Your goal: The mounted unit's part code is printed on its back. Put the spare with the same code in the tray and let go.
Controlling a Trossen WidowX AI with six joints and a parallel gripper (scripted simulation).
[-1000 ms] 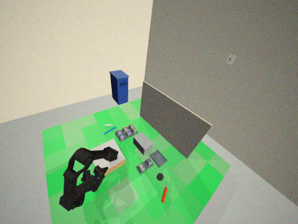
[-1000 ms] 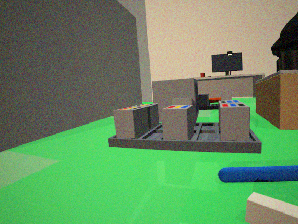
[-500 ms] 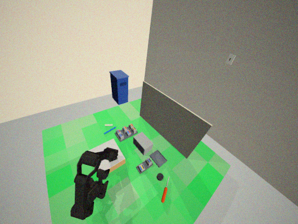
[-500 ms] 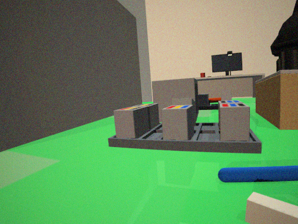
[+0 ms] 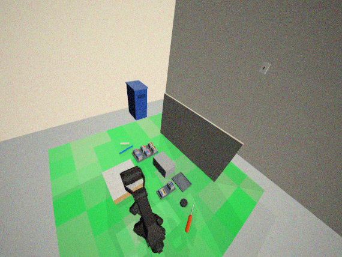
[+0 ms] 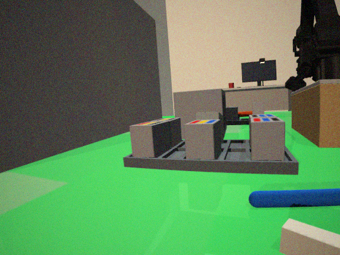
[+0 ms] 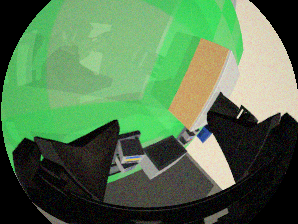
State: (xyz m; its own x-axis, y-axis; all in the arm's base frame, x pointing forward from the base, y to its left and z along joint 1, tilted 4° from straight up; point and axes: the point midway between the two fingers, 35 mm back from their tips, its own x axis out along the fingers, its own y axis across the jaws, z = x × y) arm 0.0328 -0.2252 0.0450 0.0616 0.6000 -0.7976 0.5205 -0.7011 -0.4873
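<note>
My gripper tip is 140 mm short of the grey spare, 50 mm to the right of it and 40 mm above it. Also, from my gripper tip: grey mounted unit (250 mm to the left, 240 mm ahead, 40 mm below); then black disc (250 mm ahead, 80 mm below, 60 mm to the right); then flat grey tray (320 mm ahead, 90 mm below, 80 mm to the left).
</note>
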